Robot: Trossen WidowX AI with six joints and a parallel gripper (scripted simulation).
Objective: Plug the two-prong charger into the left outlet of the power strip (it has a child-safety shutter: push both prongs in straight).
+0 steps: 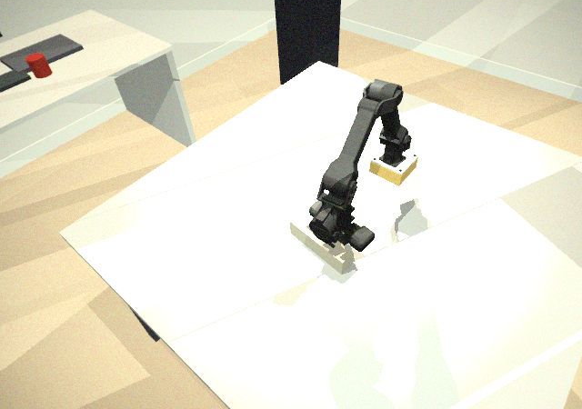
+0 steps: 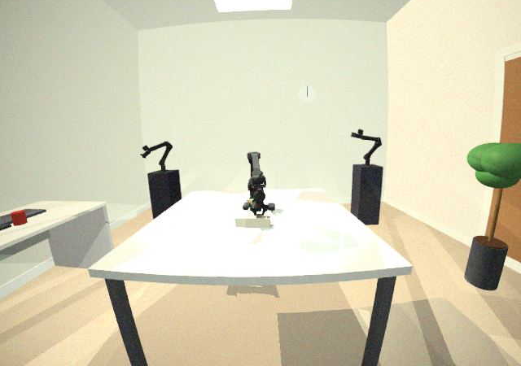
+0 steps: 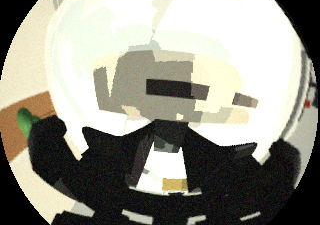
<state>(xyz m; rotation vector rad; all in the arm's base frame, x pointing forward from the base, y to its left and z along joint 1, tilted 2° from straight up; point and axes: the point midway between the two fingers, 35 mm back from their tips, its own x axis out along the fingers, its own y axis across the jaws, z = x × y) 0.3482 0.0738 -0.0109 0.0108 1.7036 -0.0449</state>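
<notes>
Right now the dark two-prong charger is 20 mm ahead of my gripper tip and 10 mm above it.
</notes>
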